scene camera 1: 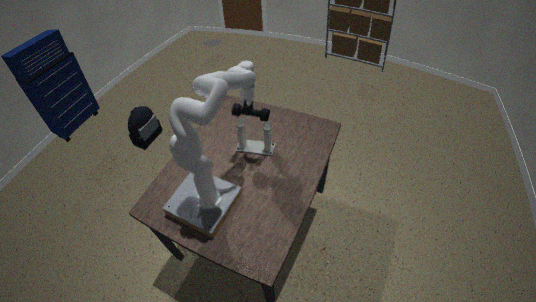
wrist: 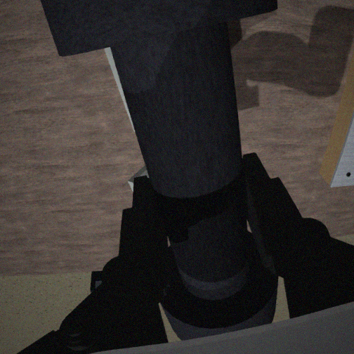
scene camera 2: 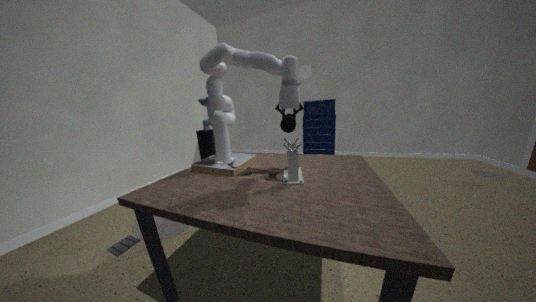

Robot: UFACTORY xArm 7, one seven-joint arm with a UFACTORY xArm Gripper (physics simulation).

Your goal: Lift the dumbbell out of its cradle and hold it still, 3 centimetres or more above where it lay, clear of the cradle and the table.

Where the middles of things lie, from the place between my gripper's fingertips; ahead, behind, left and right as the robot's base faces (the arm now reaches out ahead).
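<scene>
My hand is 10 mm to the left of the black dumbbell (wrist: 176,74). The cradle (scene camera 1: 249,146) is 190 mm below my hand, 10 mm to the right of it and 10 mm ahead of it.
</scene>
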